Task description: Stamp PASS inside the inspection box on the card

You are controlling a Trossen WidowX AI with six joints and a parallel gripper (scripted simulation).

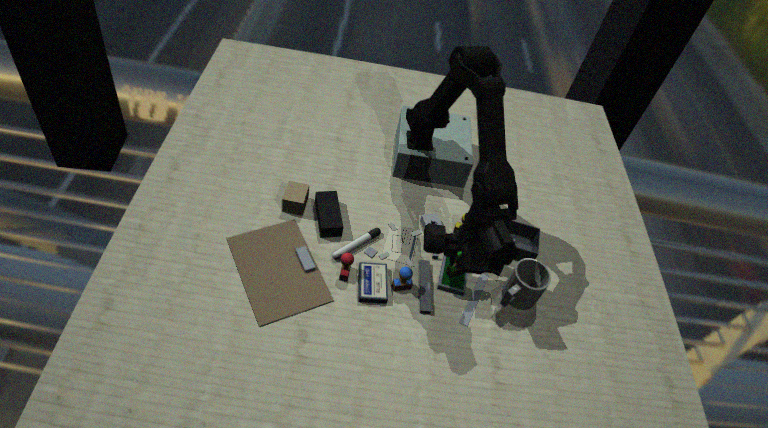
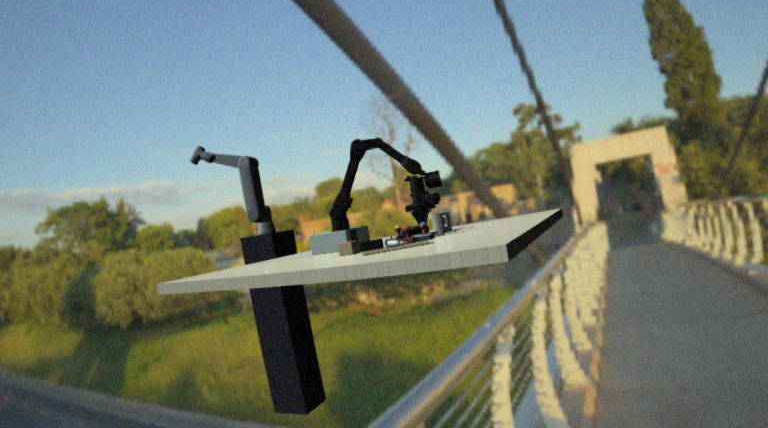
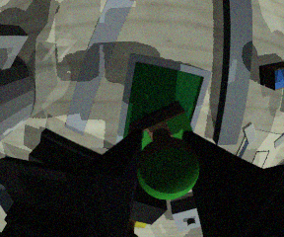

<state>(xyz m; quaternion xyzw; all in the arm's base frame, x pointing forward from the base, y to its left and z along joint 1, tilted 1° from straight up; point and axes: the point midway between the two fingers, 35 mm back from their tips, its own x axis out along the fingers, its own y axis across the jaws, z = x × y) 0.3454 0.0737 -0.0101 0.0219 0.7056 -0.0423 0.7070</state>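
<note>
The green-knobbed stamp is right at my gripper tip. Also, from my gripper tip: ruler (50 mm ahead, 40 mm to the left, 40 mm below); then grey bar (30 mm ahead, 70 mm to the right, 30 mm below); then green ink pad (40 mm below).
</note>
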